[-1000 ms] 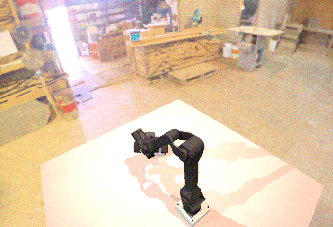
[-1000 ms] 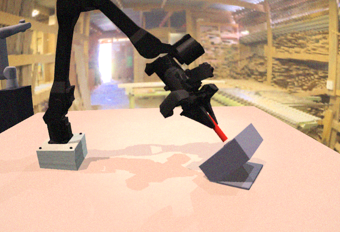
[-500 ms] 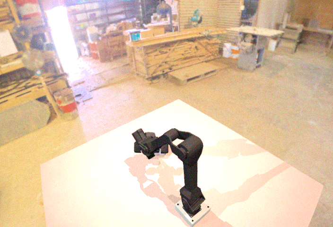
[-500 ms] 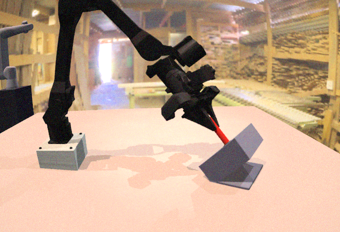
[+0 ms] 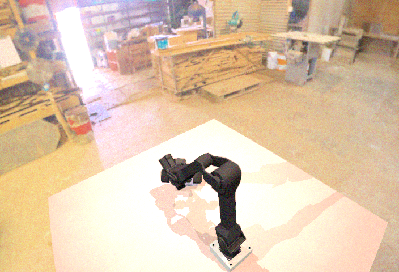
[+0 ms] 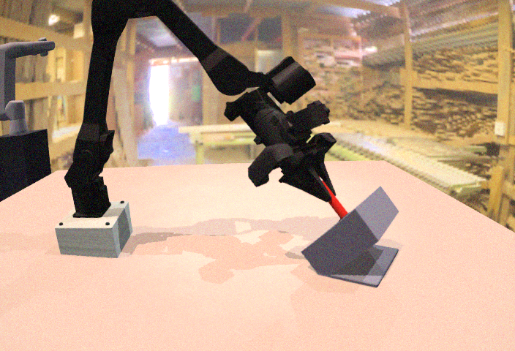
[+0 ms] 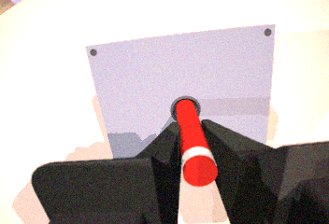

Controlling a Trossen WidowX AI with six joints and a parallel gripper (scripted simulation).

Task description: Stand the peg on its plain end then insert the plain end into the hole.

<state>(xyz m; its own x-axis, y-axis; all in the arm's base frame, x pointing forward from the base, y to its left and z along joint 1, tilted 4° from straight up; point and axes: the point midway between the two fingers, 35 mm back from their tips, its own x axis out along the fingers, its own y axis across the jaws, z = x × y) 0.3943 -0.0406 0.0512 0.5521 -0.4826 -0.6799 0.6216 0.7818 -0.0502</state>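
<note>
The grey sloped panel lies 3 cm ahead of my gripper tip, 3 cm to the right of it and 4 cm below it. Round my gripper tip: red peg: 1 cm behind, 1 cm to the left, 1 cm above.
</note>
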